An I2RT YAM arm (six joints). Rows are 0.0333 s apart.
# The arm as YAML. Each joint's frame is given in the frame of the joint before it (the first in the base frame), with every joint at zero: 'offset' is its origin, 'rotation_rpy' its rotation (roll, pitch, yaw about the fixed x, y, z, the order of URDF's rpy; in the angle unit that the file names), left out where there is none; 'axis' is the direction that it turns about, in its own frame. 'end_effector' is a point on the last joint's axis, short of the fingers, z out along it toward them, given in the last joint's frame.
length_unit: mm
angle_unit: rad
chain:
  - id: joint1
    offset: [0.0, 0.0, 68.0]
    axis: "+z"
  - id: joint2
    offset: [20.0, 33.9, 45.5]
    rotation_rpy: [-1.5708, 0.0, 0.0]
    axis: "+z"
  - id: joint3
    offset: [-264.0, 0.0, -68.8]
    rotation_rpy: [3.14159, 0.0, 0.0]
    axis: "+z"
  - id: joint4
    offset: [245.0, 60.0, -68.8]
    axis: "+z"
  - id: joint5
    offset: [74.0, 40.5, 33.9]
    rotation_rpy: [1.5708, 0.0, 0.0]
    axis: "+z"
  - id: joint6
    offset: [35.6, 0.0, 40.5]
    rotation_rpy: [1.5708, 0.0, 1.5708]
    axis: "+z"
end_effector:
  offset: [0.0, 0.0, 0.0]
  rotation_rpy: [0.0, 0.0, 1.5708]
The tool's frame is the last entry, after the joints.
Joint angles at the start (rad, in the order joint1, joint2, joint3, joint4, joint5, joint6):
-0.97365 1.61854 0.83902 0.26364 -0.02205 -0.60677
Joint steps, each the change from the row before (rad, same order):
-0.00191 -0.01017 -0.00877 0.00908 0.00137 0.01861
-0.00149 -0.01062 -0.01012 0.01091 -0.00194 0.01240
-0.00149 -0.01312 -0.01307 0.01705 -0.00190 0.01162
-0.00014 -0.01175 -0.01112 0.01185 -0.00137 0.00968
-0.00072 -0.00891 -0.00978 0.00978 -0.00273 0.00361
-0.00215 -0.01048 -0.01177 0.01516 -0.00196 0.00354
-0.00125 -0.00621 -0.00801 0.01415 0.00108 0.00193
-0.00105 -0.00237 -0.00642 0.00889 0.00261 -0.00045
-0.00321 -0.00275 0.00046 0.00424 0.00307 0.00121
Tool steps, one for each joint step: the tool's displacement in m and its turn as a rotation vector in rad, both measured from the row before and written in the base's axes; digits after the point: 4 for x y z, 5 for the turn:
-0.0017 0.0012 0.0014 0.00040 -0.01854 -0.01220
-0.0016 0.0015 0.0013 -0.00261 -0.01602 -0.00573
-0.0018 0.0019 0.0017 -0.00772 -0.01866 -0.00523
-0.0013 0.0020 0.0014 -0.00499 -0.01450 -0.00331
-0.0013 0.0016 0.0007 -0.00483 -0.00860 0.00012
-0.0018 0.0015 0.0011 -0.00919 -0.01102 -0.00192
-0.0011 0.0008 0.0008 -0.00951 -0.00790 -0.00304
-0.0009 0.0005 -0.0004 -0.00486 -0.00145 -0.00324
-0.0010 -0.0007 0.0014 -0.00627 -0.00397 -0.00651

